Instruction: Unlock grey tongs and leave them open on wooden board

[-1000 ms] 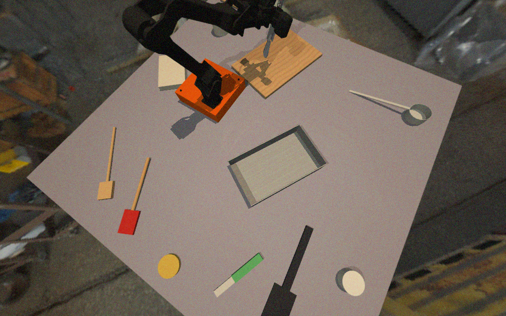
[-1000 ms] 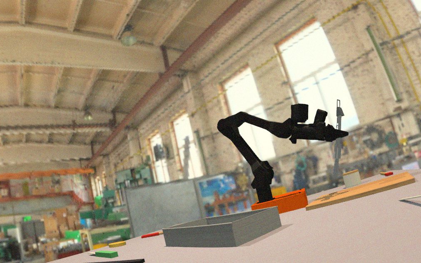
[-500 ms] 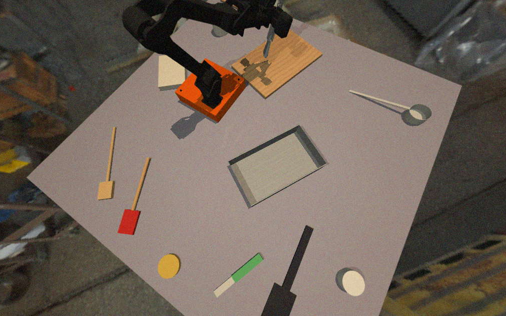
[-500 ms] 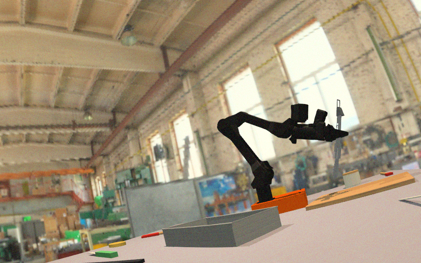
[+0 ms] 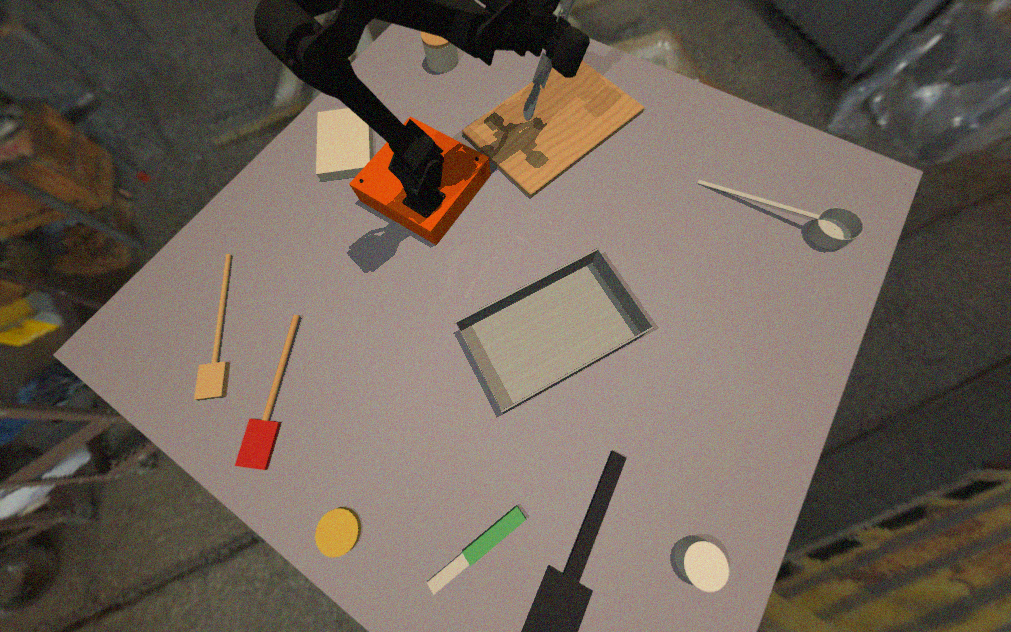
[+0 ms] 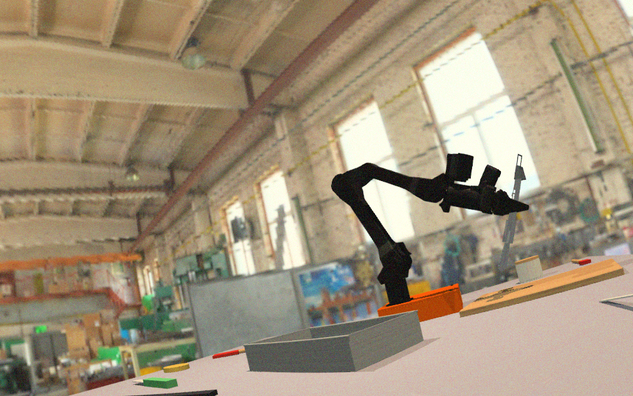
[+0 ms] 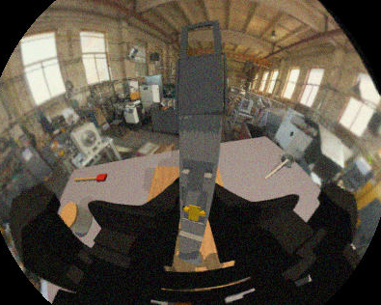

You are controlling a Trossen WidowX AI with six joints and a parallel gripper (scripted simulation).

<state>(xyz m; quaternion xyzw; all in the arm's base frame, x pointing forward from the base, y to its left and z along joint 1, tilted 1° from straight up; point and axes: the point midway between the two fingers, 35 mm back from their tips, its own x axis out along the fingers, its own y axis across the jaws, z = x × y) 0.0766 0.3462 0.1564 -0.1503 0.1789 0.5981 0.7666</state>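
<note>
Now: gripper tip 4 cm to the left of the yellow lock piece, 1 cm below it and 1 cm past it. The rest, counted from my gripper tip: wooden board: 19 cm below, 2 cm to the right; then cork-topped jar: 35 cm behind, 16 cm below; then cream block: 37 cm behind, 34 cm to the right, 18 cm below.
</note>
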